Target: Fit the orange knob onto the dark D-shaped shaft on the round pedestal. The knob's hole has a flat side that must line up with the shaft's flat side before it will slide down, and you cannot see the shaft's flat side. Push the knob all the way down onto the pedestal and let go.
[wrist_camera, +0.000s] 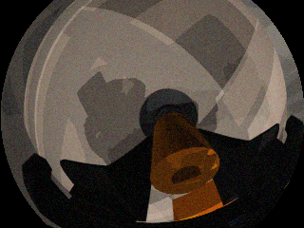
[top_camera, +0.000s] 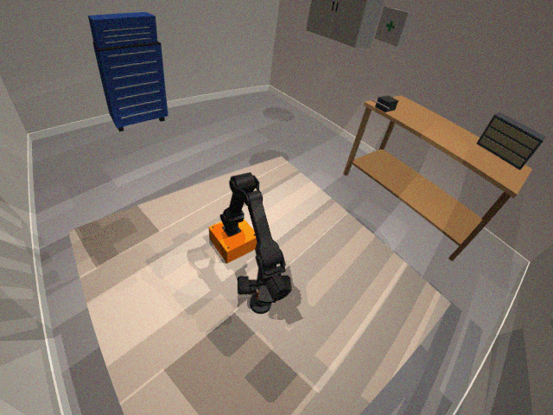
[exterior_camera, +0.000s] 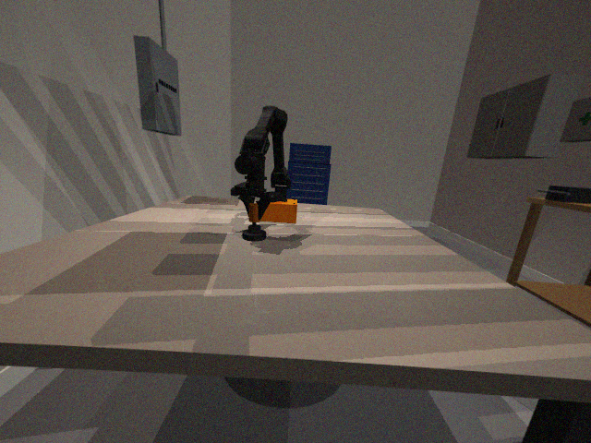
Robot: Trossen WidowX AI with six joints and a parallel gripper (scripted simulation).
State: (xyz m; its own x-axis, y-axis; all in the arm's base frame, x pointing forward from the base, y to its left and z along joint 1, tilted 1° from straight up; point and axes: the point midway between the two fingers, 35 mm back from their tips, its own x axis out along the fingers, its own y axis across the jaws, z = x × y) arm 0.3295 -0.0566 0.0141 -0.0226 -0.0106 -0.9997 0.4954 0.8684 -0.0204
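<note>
The knob lies 2 cm above my gripper tip. Also, from my gripper tip: dark round pedestal: 4 cm below.
</note>
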